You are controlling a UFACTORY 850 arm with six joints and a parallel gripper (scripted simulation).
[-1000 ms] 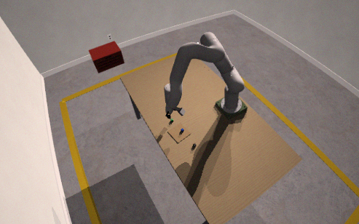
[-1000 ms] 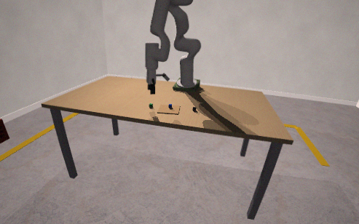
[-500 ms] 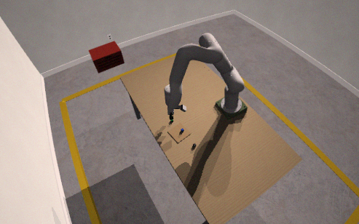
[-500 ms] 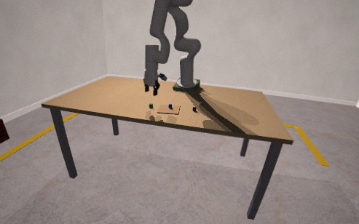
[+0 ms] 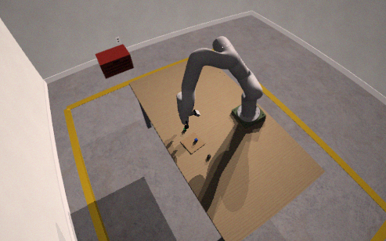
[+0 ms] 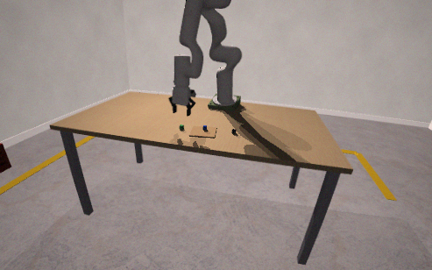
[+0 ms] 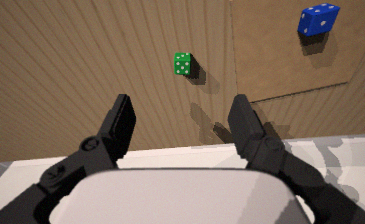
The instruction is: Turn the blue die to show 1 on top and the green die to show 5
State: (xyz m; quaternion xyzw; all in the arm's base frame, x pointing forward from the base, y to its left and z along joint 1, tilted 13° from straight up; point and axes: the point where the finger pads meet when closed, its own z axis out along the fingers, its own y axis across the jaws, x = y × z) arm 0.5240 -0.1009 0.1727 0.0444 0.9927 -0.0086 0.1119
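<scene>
Right now my hand is 90 mm above the green die. Round my hand: mat 10 mm behind, 130 mm to the left, 100 mm below; then black die 60 mm behind, 300 mm to the left, 90 mm below; then blue die 40 mm behind, 130 mm to the left, 80 mm below.
</scene>
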